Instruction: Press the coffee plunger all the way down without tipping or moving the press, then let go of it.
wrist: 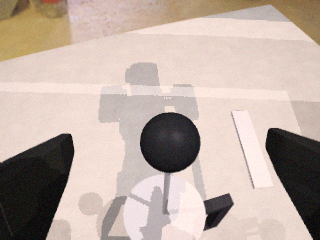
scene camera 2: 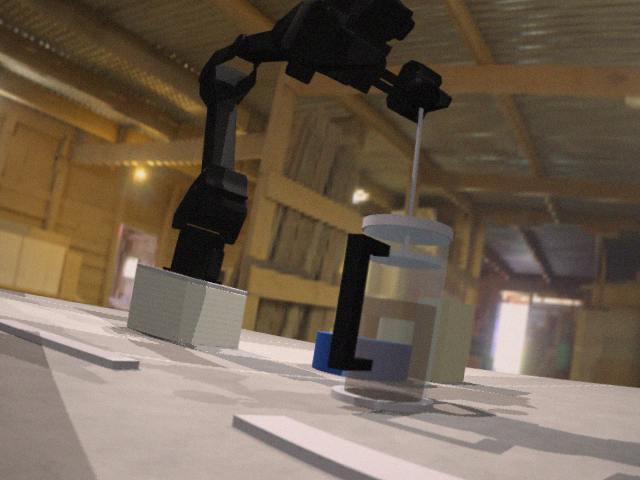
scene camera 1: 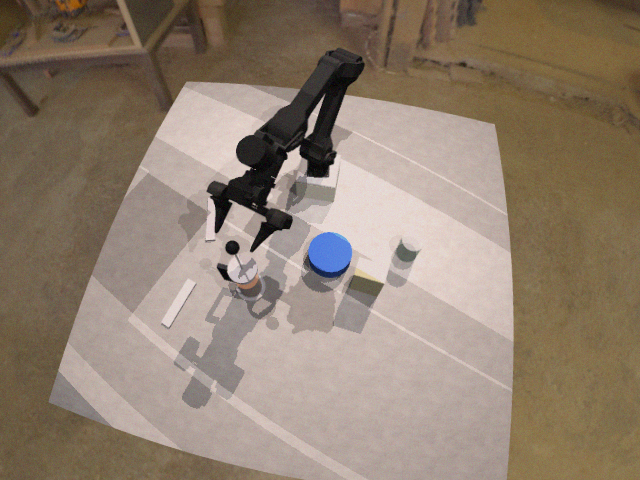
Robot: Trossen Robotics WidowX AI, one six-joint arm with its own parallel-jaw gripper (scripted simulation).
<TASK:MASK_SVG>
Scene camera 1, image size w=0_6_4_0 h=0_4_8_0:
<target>my gripper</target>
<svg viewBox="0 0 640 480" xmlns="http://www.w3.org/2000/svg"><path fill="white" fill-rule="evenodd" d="M250 168L250 170L245 171L242 177L229 180L228 186L221 182L212 182L209 184L206 192L213 195L210 198L215 204L215 233L218 233L231 209L232 202L229 199L266 217L267 222L261 222L260 231L251 246L250 252L252 253L276 230L290 229L293 218L281 210L265 207L268 203L266 201L271 189L274 189L276 186L274 184L276 179Z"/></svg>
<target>glass coffee press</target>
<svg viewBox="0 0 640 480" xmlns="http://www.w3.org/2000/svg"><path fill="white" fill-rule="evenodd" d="M228 241L226 251L229 255L235 255L235 258L229 261L229 265L218 263L217 268L224 280L234 282L236 291L243 300L259 300L265 293L266 283L258 272L255 260L247 255L237 256L240 245L236 241Z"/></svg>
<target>yellowish block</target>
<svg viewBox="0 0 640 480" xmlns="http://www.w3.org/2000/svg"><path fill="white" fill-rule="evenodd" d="M359 257L350 289L378 297L385 284L390 266Z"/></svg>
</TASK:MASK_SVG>
